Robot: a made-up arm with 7 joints. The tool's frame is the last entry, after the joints. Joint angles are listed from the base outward. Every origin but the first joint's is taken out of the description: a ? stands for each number. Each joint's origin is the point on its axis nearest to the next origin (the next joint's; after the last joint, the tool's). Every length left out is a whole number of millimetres.
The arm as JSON. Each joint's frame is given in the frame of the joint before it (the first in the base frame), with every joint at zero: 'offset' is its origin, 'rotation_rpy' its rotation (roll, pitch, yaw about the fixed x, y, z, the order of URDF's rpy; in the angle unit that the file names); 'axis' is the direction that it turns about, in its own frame. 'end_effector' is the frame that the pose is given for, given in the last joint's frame.
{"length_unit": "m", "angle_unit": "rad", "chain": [
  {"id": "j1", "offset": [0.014, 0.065, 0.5], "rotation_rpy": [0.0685, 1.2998, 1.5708], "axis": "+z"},
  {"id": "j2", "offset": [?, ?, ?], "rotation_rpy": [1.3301, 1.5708, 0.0], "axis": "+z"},
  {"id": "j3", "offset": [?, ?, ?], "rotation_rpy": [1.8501, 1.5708, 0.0], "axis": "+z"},
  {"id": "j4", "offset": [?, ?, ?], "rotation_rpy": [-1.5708, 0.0, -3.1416], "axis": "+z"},
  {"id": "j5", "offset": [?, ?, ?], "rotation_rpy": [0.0, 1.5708, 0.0], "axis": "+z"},
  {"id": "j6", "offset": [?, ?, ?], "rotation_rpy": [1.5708, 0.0, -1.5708], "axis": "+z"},
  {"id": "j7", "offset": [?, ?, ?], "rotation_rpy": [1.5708, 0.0, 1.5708], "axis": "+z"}
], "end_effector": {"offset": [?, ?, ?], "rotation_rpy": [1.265, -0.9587, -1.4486]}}
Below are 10 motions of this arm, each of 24 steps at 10 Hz.
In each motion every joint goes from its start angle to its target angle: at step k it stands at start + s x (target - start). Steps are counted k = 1, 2, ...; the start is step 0. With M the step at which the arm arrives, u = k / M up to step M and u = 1 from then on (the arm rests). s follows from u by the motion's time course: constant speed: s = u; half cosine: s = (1 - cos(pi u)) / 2; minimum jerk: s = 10 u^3 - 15 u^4 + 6 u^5.
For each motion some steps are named. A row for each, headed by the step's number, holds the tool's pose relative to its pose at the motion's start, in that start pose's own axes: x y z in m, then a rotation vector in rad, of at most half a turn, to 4 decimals.
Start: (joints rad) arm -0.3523 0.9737 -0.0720 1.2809 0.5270 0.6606 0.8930
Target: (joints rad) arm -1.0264 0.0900 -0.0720 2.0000 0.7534 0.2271 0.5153
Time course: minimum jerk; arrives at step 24
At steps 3, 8, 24:
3: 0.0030 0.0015 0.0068 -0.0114 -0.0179 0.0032
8: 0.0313 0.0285 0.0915 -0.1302 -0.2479 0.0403
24: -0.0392 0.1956 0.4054 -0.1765 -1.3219 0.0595

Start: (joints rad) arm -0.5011 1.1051 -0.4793 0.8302 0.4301 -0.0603 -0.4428
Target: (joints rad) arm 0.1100 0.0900 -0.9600 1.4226 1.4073 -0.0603 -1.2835
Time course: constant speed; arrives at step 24
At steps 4, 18, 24:
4: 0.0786 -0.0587 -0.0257 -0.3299 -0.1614 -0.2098
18: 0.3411 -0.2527 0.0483 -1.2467 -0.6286 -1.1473
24: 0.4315 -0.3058 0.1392 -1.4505 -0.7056 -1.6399

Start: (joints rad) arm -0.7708 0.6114 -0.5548 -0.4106 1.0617 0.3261 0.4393
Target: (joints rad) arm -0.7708 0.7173 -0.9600 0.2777 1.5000 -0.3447 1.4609
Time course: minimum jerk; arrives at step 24
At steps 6, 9, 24:
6: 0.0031 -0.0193 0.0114 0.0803 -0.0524 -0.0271
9: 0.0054 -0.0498 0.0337 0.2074 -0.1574 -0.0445
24: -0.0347 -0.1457 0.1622 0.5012 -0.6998 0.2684

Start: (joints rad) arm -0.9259 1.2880 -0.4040 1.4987 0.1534 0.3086 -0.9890
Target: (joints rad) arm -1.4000 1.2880 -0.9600 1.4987 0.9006 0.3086 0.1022
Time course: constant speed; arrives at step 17
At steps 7, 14, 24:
7: 0.0221 0.0105 0.0148 0.4304 0.5521 -0.1573
14: 0.0190 0.0285 0.0383 0.9259 1.0417 -0.3890
24: 0.0118 0.0389 0.0544 1.1473 1.2292 -0.5152

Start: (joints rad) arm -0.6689 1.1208 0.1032 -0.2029 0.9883 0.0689 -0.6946
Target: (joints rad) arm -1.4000 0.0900 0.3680 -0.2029 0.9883 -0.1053 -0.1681
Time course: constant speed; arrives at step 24
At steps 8, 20, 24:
8: 0.0200 0.0821 -0.0198 0.3898 0.1092 0.3955
20: 0.0195 0.2453 -0.0018 0.9549 0.2427 0.9848
24: 0.0122 0.3026 0.0230 1.1294 0.2644 1.1830

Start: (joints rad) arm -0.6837 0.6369 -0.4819 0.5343 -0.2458 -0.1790 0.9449
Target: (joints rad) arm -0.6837 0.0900 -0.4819 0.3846 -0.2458 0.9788 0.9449
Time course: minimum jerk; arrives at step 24
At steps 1, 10, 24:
1: 0.0001 -0.0001 0.0001 -0.0005 0.0004 -0.0002
10: 0.0569 -0.0399 0.0501 -0.2474 0.1962 -0.1262
24: 0.1698 -0.0644 0.1585 -0.7442 0.4107 -0.4538

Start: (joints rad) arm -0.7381 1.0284 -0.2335 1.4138 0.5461 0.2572 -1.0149
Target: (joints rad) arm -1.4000 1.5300 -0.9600 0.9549 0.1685 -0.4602 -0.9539
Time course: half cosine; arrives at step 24
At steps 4, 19, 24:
4: -0.0055 0.0099 0.0234 0.0835 0.0029 -0.0508
19: -0.0904 0.0136 0.2563 0.8513 0.1511 -0.6791
24: -0.1026 0.0039 0.2731 0.9118 0.1700 -0.7541

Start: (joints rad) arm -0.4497 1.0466 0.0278 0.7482 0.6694 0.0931 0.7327
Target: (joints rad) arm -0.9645 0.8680 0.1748 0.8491 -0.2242 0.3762 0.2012
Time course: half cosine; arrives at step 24
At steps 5, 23, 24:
5: 0.0155 0.0191 -0.0092 -0.0979 0.0506 0.1028
23: 0.0723 0.2188 -0.0962 -0.8606 -0.0426 1.2158
24: 0.0722 0.2198 -0.0966 -0.8635 -0.0455 1.2217

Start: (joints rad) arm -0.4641 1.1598 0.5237 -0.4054 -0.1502 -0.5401 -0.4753
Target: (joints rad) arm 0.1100 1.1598 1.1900 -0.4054 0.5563 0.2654 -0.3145
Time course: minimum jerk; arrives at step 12
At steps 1, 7, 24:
1: -0.0001 0.0000 0.0006 -0.0047 0.0056 -0.0008
7: -0.0176 0.0134 0.0838 -0.5197 0.7798 -0.2079
24: -0.0306 0.0356 0.1269 -0.6935 1.2185 -0.4279

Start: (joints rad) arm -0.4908 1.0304 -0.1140 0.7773 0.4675 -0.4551 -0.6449
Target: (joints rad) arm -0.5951 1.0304 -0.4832 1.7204 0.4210 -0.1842 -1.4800
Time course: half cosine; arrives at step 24
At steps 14, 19, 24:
14: -0.0148 -0.0910 0.0172 -0.9669 -0.2330 0.3847
19: -0.0221 -0.1252 0.0407 -1.3263 -0.3304 0.6201
24: -0.0249 -0.1374 0.0525 -1.4515 -0.3662 0.7266

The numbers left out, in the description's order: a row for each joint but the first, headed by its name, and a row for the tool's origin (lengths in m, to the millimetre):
j2: 0.01 0.002 0.0
j3: 0.073 0.268 0.0
j4: -0.026 0.015 0.0
j5: 0.216 0.037 0.0
j6: 0.029 -0.015 0.0
j7: 0.005 0.026 0.0
tool: -0.03 -0.023 0.0

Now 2 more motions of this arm.
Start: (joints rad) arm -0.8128 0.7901 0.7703 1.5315 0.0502 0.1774 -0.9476
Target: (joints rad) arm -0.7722 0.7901 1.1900 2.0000 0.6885 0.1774 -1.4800
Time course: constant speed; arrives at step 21
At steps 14, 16, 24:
14: -0.0553 -0.0380 -0.0158 -0.5215 -0.0388 0.1681
16: -0.0606 -0.0451 -0.0194 -0.6050 -0.0584 0.1907
24: -0.0704 -0.0641 -0.0298 -0.8209 -0.1214 0.2418

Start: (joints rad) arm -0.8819 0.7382 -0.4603 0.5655 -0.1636 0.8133 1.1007
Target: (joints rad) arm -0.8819 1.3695 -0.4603 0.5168 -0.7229 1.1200 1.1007
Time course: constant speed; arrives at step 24
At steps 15, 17, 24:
15: -0.0834 0.0769 -0.1262 -0.0809 0.3296 -0.0854
17: -0.0960 0.0901 -0.1393 -0.0929 0.3706 -0.0912
24: -0.1416 0.1411 -0.1771 -0.1364 0.5070 -0.1022

